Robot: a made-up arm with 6 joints.
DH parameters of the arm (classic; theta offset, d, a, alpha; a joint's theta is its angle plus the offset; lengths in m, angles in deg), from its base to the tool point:
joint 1: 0 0.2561 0 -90
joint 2: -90 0 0.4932 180
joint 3: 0 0 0 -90
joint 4: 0 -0.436 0 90
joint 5: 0 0.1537 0 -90
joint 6: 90 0 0 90
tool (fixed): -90 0 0 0
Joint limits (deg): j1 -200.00..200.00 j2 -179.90..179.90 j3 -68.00..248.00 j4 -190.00..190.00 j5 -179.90..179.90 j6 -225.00..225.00
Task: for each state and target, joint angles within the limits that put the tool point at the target. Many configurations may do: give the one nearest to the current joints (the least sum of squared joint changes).
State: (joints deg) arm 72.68 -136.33 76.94 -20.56 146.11 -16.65
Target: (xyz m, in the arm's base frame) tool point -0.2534 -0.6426 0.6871
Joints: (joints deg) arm 57.85 -86.79 39.17 -33.98 146.11 -16.65
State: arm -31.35 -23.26 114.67 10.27 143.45 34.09
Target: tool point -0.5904 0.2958 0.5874
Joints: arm -38.81 -26.34 159.81 24.76 143.45 34.09
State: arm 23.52 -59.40 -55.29 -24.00 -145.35 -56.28
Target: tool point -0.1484 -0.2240 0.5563
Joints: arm 22.90 -95.42 -37.88 -14.81 -145.35 -56.28
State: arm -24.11 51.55 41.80 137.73 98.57 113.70
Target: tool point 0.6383 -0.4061 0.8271
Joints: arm -39.09 48.12 64.12 124.58 98.57 113.70
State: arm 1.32 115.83 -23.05 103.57 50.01 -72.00
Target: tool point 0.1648 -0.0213 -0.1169
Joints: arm -10.62 95.19 -58.92 93.52 50.01 -72.00
